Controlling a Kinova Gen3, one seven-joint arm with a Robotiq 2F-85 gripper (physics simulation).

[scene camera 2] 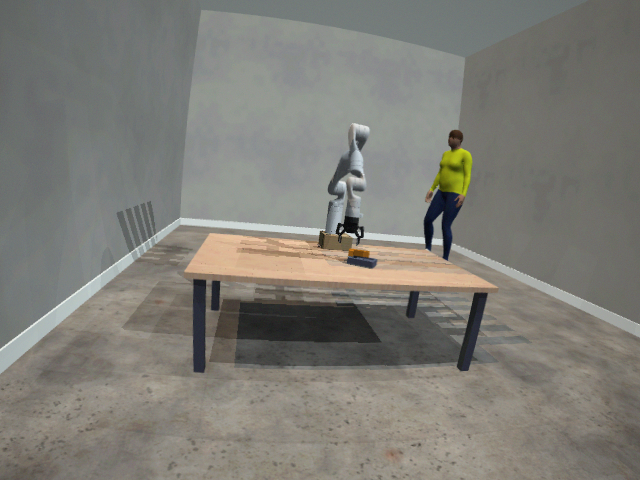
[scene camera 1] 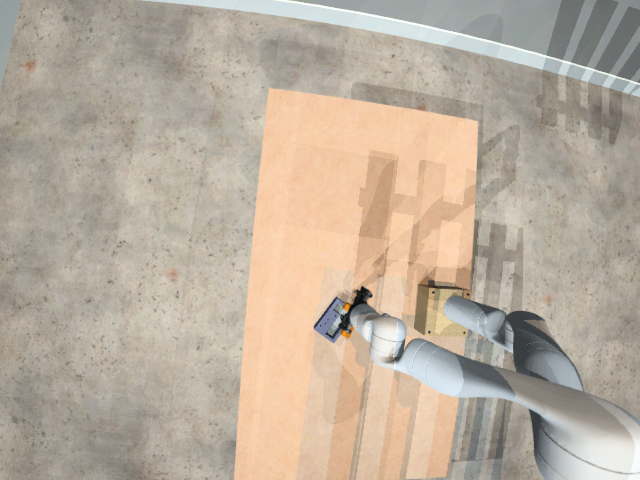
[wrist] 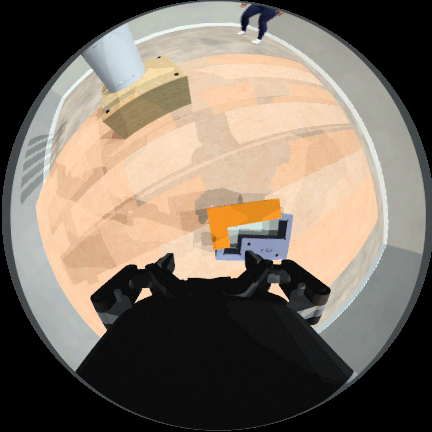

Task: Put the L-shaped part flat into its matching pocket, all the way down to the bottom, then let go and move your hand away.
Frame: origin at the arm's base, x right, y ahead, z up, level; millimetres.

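Seen in the pictures: gripper, fingertip midpoint: (scene camera 2: 348,244) (scene camera 1: 349,303) (wrist: 209,259); arm's base, link origin: (scene camera 2: 332,233) (scene camera 1: 454,308) (wrist: 126,78).
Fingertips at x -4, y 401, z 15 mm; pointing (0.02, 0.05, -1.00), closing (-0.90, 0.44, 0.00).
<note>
Offsets run from my fingertips to a thing's top centre. Level surfaces: height alone.
The orange L-shaped part {dx -68, dy -9, dz -33 mm} (scene camera 1: 346,333) (scene camera 2: 358,253) (wrist: 245,212) lies on the robot-facing side of the blue-violet pocket block {dx -79, dy +30, dz -62 mm} (scene camera 1: 325,323) (scene camera 2: 361,262) (wrist: 282,248). It is offset from the L-shaped pocket and reaches past the block's edge. Much of the dark-walled, pale-floored pocket shows uncovered inside the L in the wrist view. I cannot tell whether the part is level or tilted. My gripper (scene camera 1: 355,309) (scene camera 2: 348,241) (wrist: 209,259) is open and empty, raised above the part and to one side. In scene camera 1 it hides the middle of the part.
The block rests on the wooden table {dz -99 mm} (scene camera 1: 289,206) (scene camera 2: 248,268) (wrist: 320,210). The arm's base stands on a wooden box (scene camera 1: 431,315) (scene camera 2: 336,241) (wrist: 155,102) at the table's robot side. A person (scene camera 2: 453,175) (wrist: 260,20) in a yellow top stands beyond the table.
</note>
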